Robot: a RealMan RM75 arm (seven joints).
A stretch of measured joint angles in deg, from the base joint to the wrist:
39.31, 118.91, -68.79, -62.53, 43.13, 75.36, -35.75
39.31, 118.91, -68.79, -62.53, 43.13, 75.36, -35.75
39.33, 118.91, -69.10, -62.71, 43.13, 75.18, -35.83
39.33, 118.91, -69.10, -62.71, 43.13, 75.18, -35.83
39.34, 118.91, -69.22, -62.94, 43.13, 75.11, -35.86
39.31, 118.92, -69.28, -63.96, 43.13, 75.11, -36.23
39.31, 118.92, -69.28, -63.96, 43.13, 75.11, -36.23
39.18, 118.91, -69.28, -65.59, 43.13, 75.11, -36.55
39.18, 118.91, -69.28, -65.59, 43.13, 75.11, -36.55
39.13, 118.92, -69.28, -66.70, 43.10, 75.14, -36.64
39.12, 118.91, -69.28, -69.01, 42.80, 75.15, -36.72
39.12, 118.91, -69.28, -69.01, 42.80, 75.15, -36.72
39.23, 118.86, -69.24, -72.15, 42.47, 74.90, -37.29
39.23, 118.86, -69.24, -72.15, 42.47, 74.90, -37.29
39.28, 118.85, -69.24, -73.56, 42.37, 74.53, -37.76
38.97, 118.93, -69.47, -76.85, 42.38, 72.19, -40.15
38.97, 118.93, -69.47, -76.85, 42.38, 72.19, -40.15
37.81, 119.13, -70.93, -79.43, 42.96, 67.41, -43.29
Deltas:
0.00, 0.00, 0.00, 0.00, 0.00, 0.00, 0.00
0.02, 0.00, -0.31, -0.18, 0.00, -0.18, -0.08
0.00, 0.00, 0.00, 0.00, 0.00, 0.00, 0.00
0.01, 0.00, -0.12, -0.23, 0.00, -0.07, -0.03
-0.03, 0.01, -0.06, -1.02, 0.00, 0.00, -0.37
0.00, 0.00, 0.00, 0.00, 0.00, 0.00, 0.00
-0.13, -0.01, 0.00, -1.63, 0.00, 0.00, -0.32
0.00, 0.00, 0.00, 0.00, 0.00, 0.00, 0.00
-0.05, 0.01, 0.00, -1.11, -0.03, 0.03, -0.09
-0.01, -0.01, 0.00, -2.31, -0.30, 0.01, -0.08
0.00, 0.00, 0.00, 0.00, 0.00, 0.00, 0.00
0.11, -0.05, 0.04, -3.14, -0.33, -0.25, -0.57
0.00, 0.00, 0.00, 0.00, 0.00, 0.00, 0.00
0.05, -0.01, 0.00, -1.41, -0.10, -0.37, -0.47
-0.31, 0.08, -0.23, -3.29, 0.01, -2.34, -2.39
0.00, 0.00, 0.00, 0.00, 0.00, 0.00, 0.00
-1.16, 0.20, -1.46, -2.58, 0.58, -4.78, -3.14

